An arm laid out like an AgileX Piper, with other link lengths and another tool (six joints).
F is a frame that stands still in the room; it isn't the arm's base.
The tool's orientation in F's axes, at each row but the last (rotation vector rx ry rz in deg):
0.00 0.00 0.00
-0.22 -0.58 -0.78
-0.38 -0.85 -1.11
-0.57 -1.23 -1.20
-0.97 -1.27 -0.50
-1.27 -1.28 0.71
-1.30 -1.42 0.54
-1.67 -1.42 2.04
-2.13 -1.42 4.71
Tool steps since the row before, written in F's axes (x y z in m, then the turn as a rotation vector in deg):
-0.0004 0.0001 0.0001 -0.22 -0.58 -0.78
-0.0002 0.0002 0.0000 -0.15 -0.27 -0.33
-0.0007 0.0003 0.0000 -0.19 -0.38 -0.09
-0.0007 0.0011 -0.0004 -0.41 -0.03 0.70
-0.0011 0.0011 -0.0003 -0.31 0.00 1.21
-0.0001 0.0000 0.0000 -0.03 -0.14 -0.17
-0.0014 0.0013 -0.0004 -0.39 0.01 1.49
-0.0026 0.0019 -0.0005 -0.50 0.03 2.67
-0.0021 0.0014 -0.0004 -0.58 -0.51 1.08
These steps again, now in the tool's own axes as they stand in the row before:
-0.0004 0.0001 0.0001 -0.22 -0.58 -0.78
-0.0002 0.0002 0.0000 -0.15 -0.27 -0.33
-0.0007 0.0003 0.0000 -0.18 -0.38 -0.09
-0.0007 0.0011 -0.0004 -0.39 -0.05 0.71
-0.0011 0.0011 -0.0003 -0.28 -0.02 1.22
-0.0001 0.0000 0.0000 -0.04 -0.14 -0.17
-0.0014 0.0013 -0.0003 -0.35 -0.02 1.50
-0.0025 0.0020 -0.0004 -0.43 -0.03 2.68
-0.0020 0.0016 -0.0003 -0.59 -0.50 1.08

